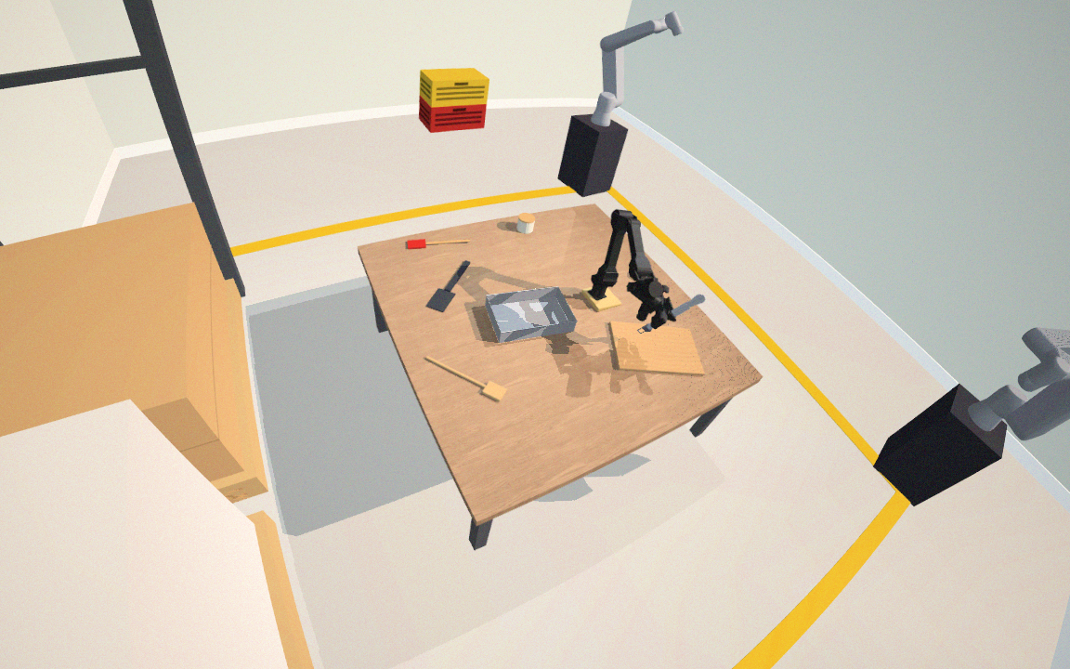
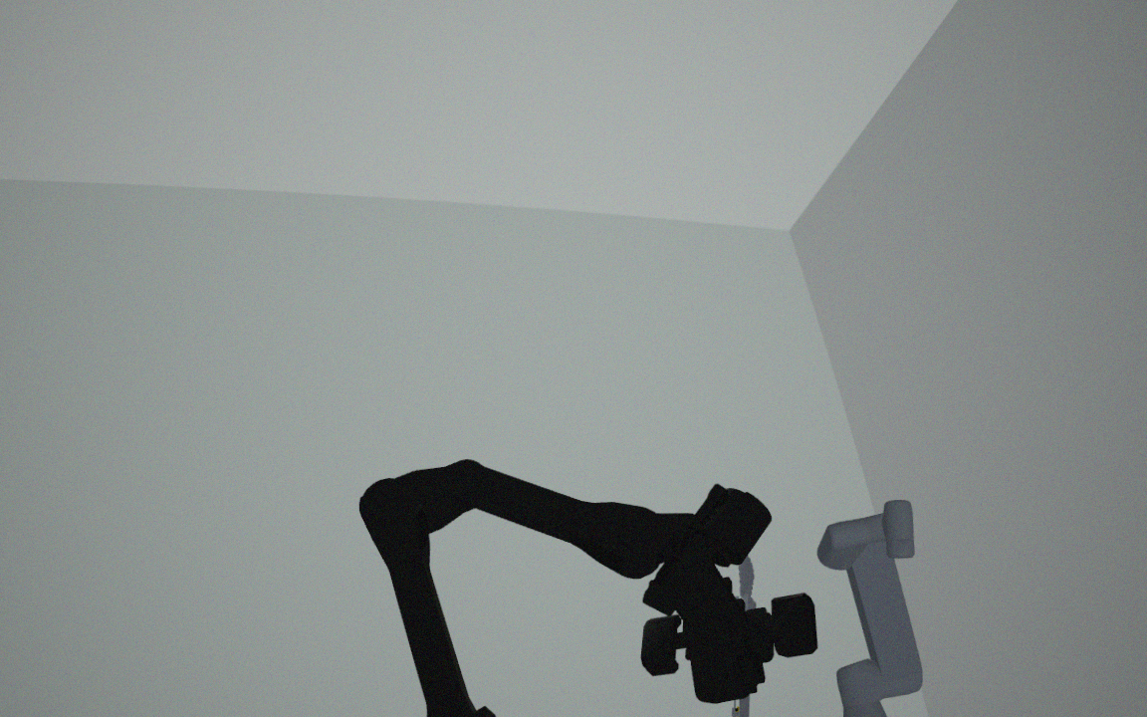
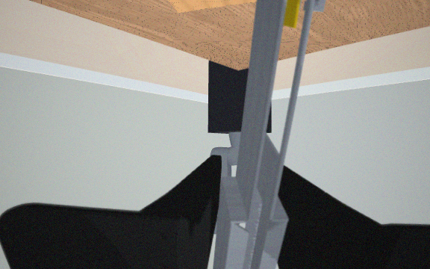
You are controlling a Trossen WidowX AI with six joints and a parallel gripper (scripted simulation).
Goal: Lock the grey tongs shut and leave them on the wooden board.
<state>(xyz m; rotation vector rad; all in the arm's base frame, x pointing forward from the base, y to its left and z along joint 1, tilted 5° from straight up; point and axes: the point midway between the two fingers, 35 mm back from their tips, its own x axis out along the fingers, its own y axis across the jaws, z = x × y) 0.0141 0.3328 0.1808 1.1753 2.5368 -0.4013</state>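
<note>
Now: gripper tip 30 mm below the toothed tong arm, 10 mm to the left of it and 10 mm short of it. Also, from my gripper tip: yellow piece 50 mm to the right, 40 mm below, 30 mm ahead; then wooden board 180 mm below, 10 mm to the right; then yellow disc 370 mm to the right, 260 mm behind, 180 mm below.
</note>
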